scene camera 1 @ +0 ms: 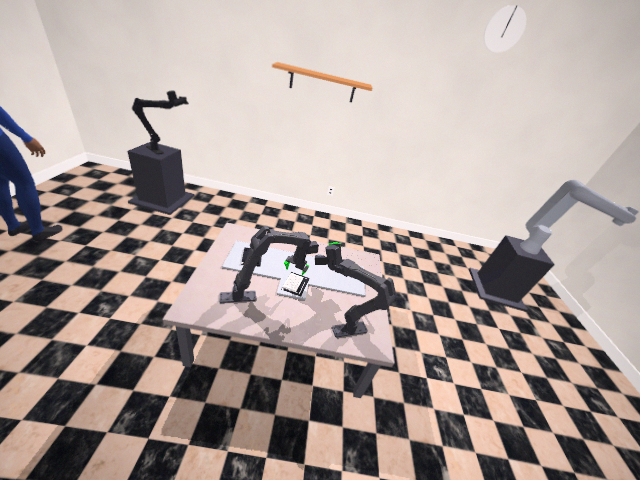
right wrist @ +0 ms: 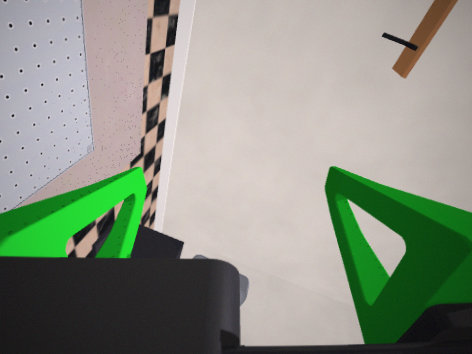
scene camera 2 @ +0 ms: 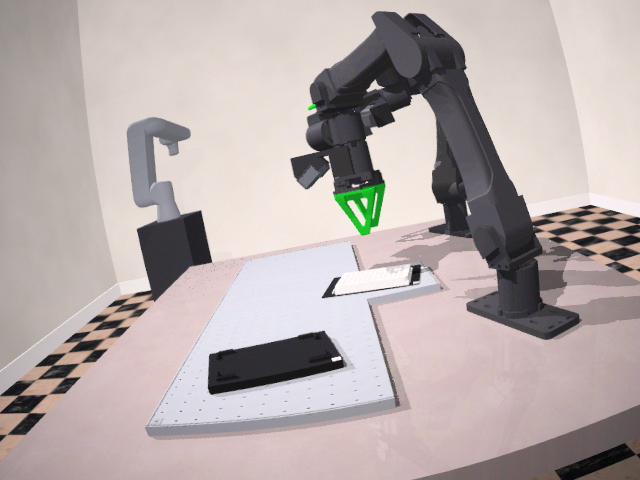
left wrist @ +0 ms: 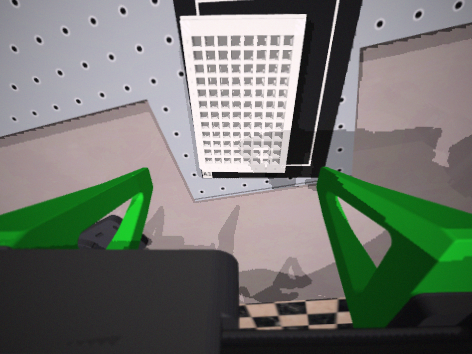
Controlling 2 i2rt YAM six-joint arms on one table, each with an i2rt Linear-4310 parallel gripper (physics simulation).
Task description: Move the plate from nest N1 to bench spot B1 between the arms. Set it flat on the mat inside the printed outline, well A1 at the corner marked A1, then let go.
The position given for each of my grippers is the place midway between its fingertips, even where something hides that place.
Note:
My left gripper (scene camera 2: 370, 230) is open, with nothing in its grasp. Also in view: a white well plate (scene camera 2: 395, 276). My right gripper (right wrist: 235, 177) is open, with nothing in its grasp. Also in view: a black mat with white outline (left wrist: 328, 39) and a black rectangular block (scene camera 2: 287, 359).
The white well plate shows as well in the left wrist view (left wrist: 242, 70). My left gripper also shows in the left wrist view (left wrist: 234, 176). The right wrist view misses the white well plate: it is out of frame.

